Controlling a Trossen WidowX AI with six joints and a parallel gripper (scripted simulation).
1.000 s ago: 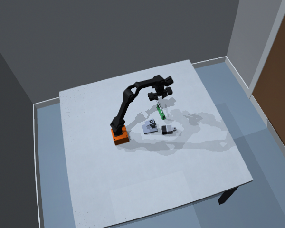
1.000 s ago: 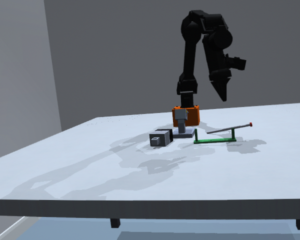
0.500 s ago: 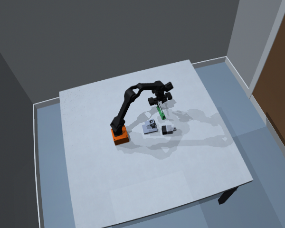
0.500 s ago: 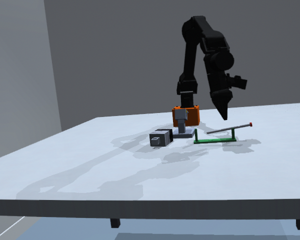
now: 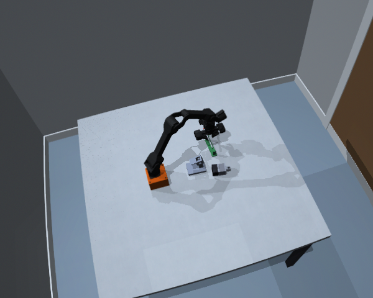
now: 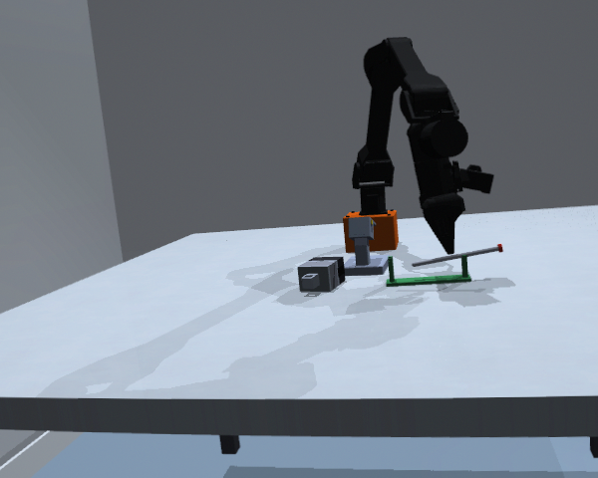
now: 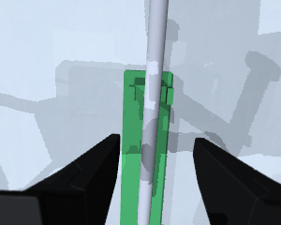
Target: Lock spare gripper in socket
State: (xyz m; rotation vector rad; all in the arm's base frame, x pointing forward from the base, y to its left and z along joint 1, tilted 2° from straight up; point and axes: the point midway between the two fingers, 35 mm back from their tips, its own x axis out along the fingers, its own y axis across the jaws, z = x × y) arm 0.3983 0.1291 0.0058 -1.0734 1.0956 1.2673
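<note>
The green rack lies 4 cm to the right of my gripper tip and 3 cm below it. Round my gripper tip: grey mount: 15 cm to the right, 14 cm behind; then dark spare gripper: 22 cm to the right, 3 cm below, 1 cm behind.
</note>
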